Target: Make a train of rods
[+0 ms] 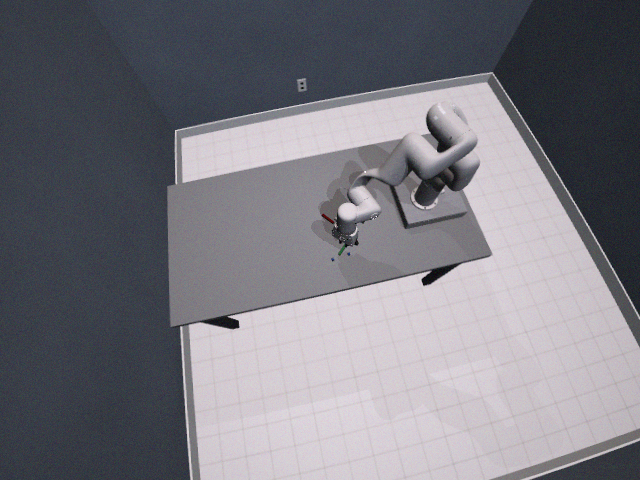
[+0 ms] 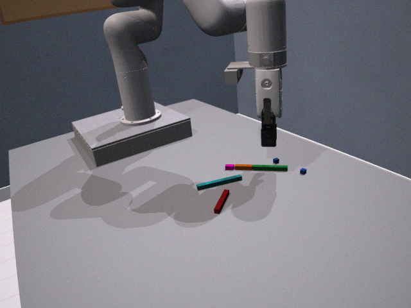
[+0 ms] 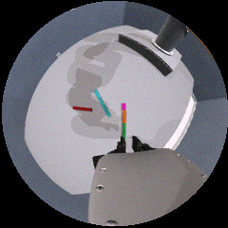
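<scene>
Right now my hand is 8 cm above the green rod. Also, from my hand: turquoise rod: 11 cm to the right, 8 cm below, 5 cm behind; then orange rod: 8 cm below, 5 cm behind, 3 cm to the right; then magenta rod: 8 cm below, 8 cm behind, 5 cm to the right.
</scene>
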